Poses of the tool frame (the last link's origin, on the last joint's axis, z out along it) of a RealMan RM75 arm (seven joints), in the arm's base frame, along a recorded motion.
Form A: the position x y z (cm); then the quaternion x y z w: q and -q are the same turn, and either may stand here.
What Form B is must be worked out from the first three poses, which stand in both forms.
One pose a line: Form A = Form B
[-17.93 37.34 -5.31 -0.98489 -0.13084 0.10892 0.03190] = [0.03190 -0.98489 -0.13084 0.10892 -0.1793 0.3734 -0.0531]
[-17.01 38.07 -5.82 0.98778 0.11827 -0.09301 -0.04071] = [0.04071 -0.98778 -0.11827 0.09301 -0.1701 0.3807 -0.0582]
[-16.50 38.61 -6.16 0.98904 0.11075 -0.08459 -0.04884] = [0.04884 -0.98904 -0.11075 0.08459 -0.1650 0.3861 -0.0616]
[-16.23 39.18 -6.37 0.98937 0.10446 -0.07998 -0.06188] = [0.06188 -0.98937 -0.10446 0.07998 -0.1623 0.3918 -0.0637]
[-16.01 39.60 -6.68 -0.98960 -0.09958 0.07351 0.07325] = [0.07325 -0.98960 -0.09958 0.07351 -0.1601 0.3960 -0.0668]
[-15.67 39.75 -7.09 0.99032 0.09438 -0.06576 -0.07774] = [0.07774 -0.99032 -0.09438 0.06576 -0.1567 0.3975 -0.0709]
